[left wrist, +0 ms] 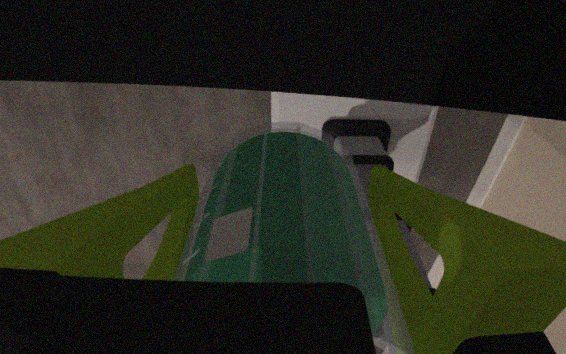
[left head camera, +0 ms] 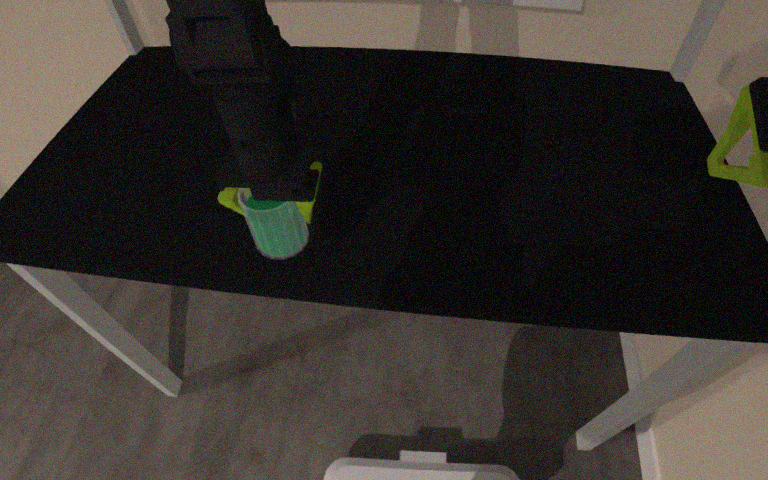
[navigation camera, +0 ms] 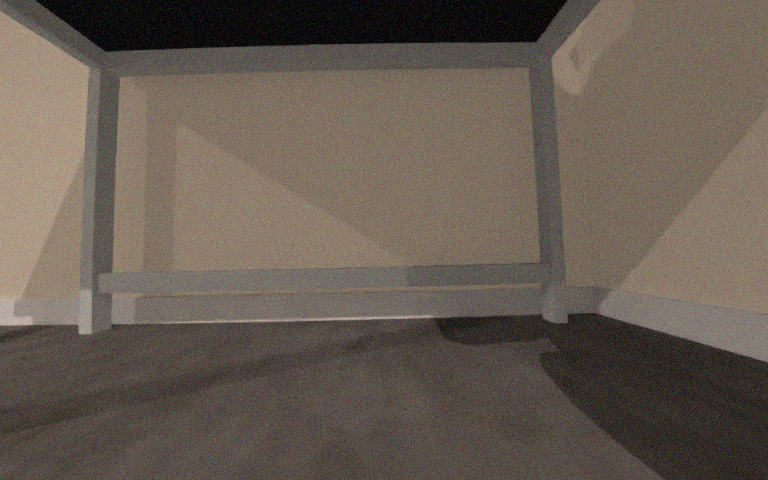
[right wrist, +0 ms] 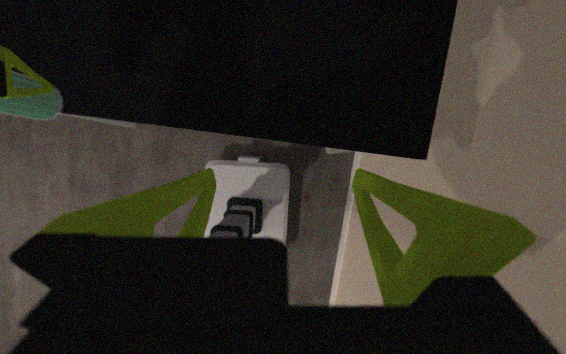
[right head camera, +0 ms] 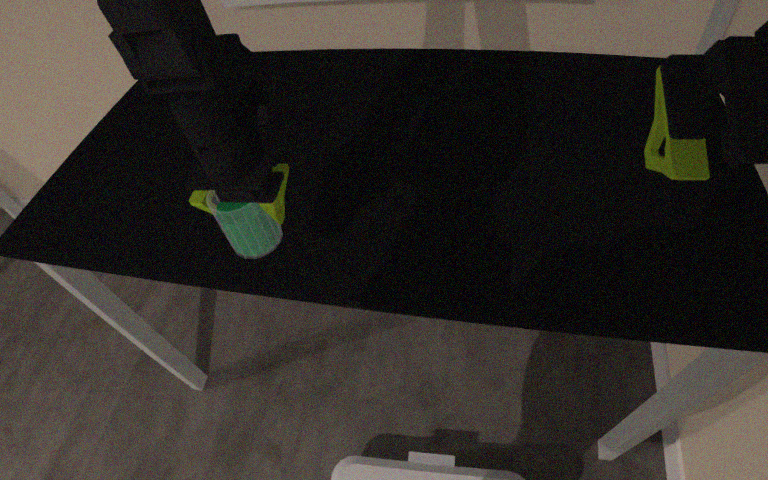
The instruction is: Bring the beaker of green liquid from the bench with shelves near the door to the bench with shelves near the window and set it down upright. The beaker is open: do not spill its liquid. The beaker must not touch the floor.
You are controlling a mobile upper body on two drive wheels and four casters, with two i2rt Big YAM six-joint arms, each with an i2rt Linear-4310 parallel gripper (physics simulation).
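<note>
The beaker of green liquid [left head camera: 278, 232] [right head camera: 249, 232] [left wrist: 285, 210] [right wrist: 37, 106] is between the fingers of my left gripper [left head camera: 270, 206] [right head camera: 240, 207] [left wrist: 283, 178], which is shut on it. The beaker looks roughly upright, with the liquid inside. In the head views it shows against the black bench top [left head camera: 481, 169] [right head camera: 453, 169] [right wrist: 250, 60], near its front edge at the left. Whether its base touches the top, I cannot tell. My right gripper [right wrist: 284, 176] is open and empty, near the bench's right end. The window does not show in these views.
Grey posts [left head camera: 695, 42] rise at the bench's back corners. Grey legs [left head camera: 651, 396] [right head camera: 662, 404] [navigation camera: 100, 198] and a low rear bar [navigation camera: 317, 279] stand below. A wall [right wrist: 505, 175] is close at the right. My white base [left head camera: 419, 470] [right wrist: 270, 185] is in front of the bench.
</note>
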